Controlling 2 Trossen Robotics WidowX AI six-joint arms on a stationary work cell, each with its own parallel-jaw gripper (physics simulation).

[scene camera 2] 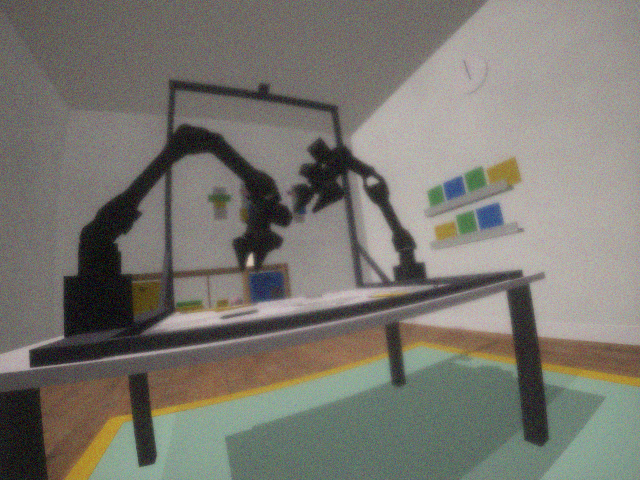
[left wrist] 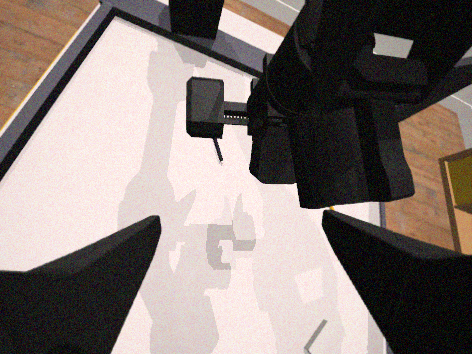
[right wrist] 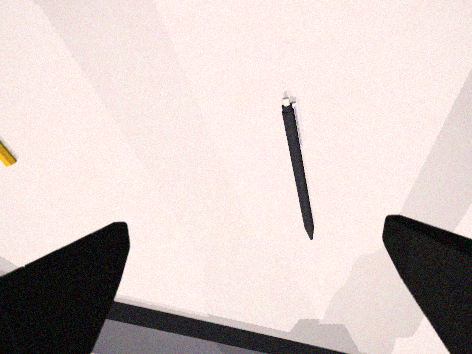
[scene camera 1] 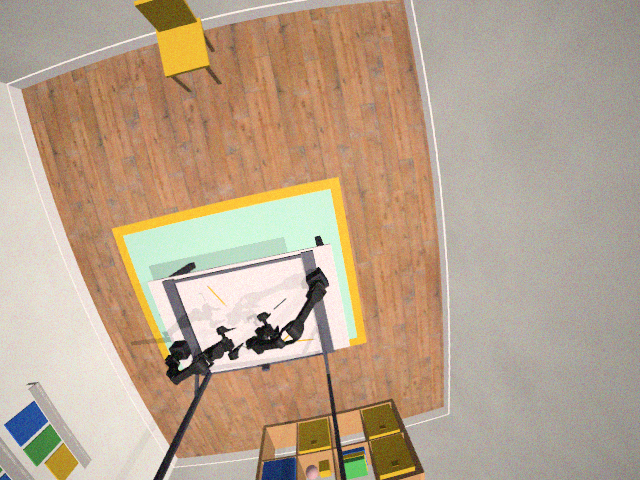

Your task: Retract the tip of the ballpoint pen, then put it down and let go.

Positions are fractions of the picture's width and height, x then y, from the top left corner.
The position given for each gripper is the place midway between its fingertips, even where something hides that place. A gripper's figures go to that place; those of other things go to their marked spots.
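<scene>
While the left gripper (scene camera 2: 0.47,0.44) is 0.77 m from the lens, the right gripper (scene camera 2: 0.39,0.57) is 0.73 m from the lens.
</scene>
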